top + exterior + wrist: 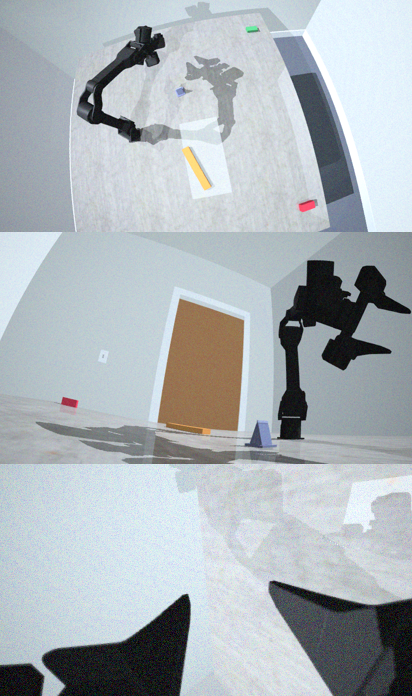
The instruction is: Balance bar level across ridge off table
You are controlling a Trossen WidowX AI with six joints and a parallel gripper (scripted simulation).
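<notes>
Right now my gripper tip is 600 mm to the left of the orange bar, 160 mm above it and 110 mm short of it. From my gripper tip the other things lie so: green block (560 mm ahead, 160 mm below, 110 mm to the left); red block (890 mm to the right, 560 mm ahead, 150 mm below).
</notes>
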